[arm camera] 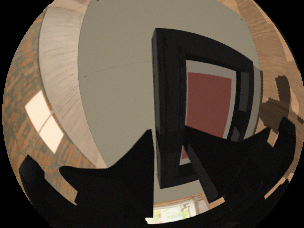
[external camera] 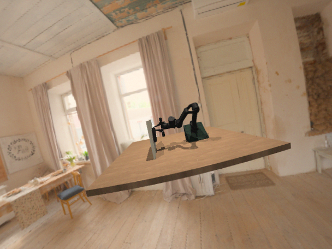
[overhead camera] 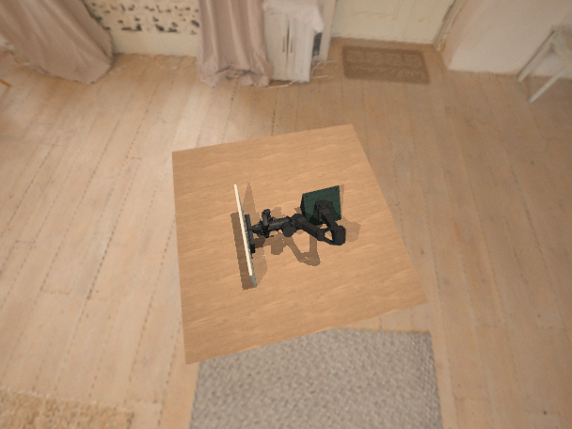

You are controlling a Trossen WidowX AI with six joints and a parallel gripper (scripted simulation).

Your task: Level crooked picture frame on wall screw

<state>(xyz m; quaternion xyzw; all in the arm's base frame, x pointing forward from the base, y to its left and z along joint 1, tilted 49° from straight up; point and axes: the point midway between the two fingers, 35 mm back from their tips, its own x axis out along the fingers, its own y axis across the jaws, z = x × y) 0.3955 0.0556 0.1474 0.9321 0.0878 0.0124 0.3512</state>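
My gripper tip is 1 cm short of the picture frame and 6 cm above it. The rest, counted from my gripper tip: wall panel (2 cm ahead, 1 cm to the left, 6 cm below).
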